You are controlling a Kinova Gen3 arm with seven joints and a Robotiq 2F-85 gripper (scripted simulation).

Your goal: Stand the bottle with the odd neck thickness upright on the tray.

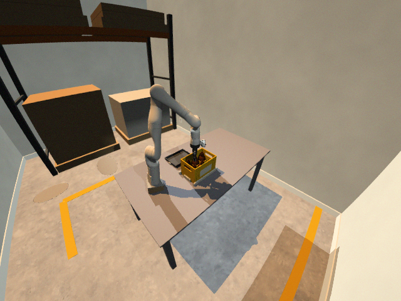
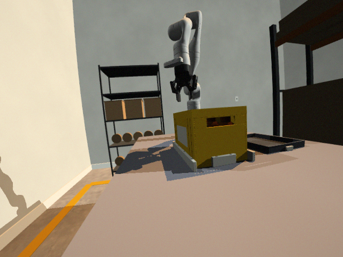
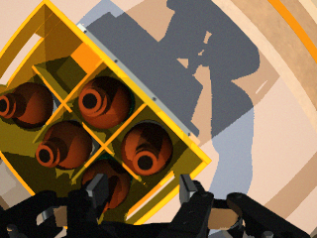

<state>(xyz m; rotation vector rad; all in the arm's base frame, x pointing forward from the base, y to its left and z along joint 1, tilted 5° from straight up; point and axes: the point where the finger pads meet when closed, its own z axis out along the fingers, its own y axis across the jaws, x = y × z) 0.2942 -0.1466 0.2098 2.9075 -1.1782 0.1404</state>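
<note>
My hand is 160 mm above the brown bottle. The rest, counted from my hand: dark tray: 330 mm to the left, 230 mm below, 90 mm ahead; yellow crate: 160 mm below, 90 mm ahead, 40 mm to the left.
</note>
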